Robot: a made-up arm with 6 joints. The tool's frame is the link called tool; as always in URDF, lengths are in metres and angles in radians.
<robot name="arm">
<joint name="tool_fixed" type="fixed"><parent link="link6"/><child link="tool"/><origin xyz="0.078 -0.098 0.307" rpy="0 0 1.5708"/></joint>
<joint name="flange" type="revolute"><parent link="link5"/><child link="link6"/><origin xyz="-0.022 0.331 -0.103" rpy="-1.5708 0 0"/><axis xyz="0 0 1"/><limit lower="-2.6" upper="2.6" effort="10" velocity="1.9"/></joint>
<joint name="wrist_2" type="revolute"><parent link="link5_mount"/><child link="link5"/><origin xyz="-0.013 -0.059 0.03" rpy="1.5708 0 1.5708"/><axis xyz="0 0 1"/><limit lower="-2.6" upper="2.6" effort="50" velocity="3"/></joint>
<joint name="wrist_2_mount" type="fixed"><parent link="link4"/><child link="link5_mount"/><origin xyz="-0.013 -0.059 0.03"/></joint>
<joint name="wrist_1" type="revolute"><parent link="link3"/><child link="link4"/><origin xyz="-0.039 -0.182 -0.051" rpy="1.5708 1.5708 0"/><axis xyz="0 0 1"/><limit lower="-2.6" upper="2.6" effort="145" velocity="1.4"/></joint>
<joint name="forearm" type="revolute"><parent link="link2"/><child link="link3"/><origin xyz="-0.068 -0.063 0.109" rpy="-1.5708 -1.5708 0"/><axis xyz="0 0 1"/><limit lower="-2.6" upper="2.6" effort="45" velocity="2.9"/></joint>
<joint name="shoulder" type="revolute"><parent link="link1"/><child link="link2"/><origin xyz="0.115 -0.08 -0.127" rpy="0 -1.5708 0"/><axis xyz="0 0 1"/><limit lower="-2.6" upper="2.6" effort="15" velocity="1.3"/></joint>
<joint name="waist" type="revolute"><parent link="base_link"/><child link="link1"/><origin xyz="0 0 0.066" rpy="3.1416 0 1.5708"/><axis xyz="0 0 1"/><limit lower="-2.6" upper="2.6" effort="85" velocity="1.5"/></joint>
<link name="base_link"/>
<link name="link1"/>
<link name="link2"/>
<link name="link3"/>
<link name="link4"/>
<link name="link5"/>
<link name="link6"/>
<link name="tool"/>
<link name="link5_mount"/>
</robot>
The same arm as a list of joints. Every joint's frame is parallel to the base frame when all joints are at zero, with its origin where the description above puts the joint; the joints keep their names.
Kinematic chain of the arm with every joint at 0, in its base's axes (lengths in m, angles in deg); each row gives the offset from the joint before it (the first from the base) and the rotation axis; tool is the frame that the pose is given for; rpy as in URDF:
waist: xyz 0.0000 0.0000 0.0660 axis -z
shoulder: xyz -0.0800 0.1150 0.1270 axis -y
forearm: xyz -0.0630 -0.1090 0.0680 axis +x
wrist_1: xyz -0.0510 0.0390 0.1820 axis +z
wrist_2: xyz 0.0260 0.1180 0.0600 axis -x
flange: xyz 0.1030 0.0220 0.3310 axis +z
tool: xyz -0.0980 -0.0780 0.3070 rpy 0.00 0.00 0.00
Joint limits (deg, base to tool): -148.97..148.97 -148.97..148.97 -148.97..148.97 -148.97..148.97 -148.97..148.97 -148.97..148.97

